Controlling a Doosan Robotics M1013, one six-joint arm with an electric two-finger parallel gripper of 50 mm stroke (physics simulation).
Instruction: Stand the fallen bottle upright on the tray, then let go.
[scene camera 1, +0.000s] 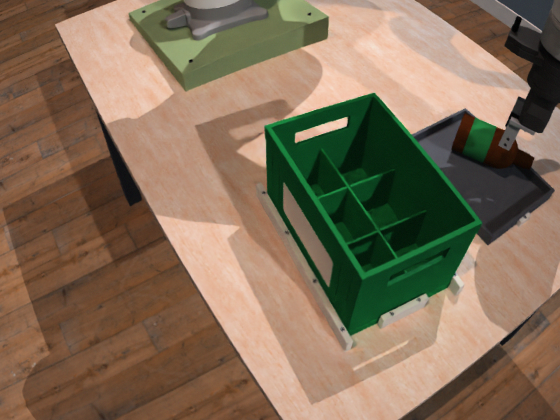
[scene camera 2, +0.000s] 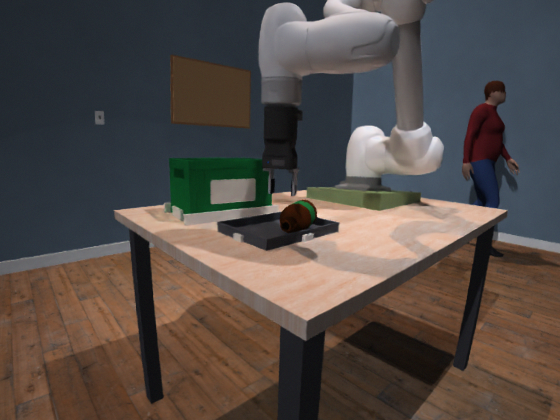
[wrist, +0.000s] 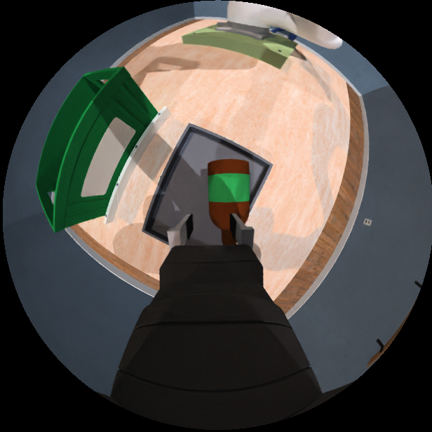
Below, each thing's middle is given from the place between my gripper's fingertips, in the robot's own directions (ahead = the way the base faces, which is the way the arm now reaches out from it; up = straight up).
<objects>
My hand is 30 mm past the brown bottle (scene camera 2: 300, 215), 10 mm to the right of it and 60 mm above it.
</objects>
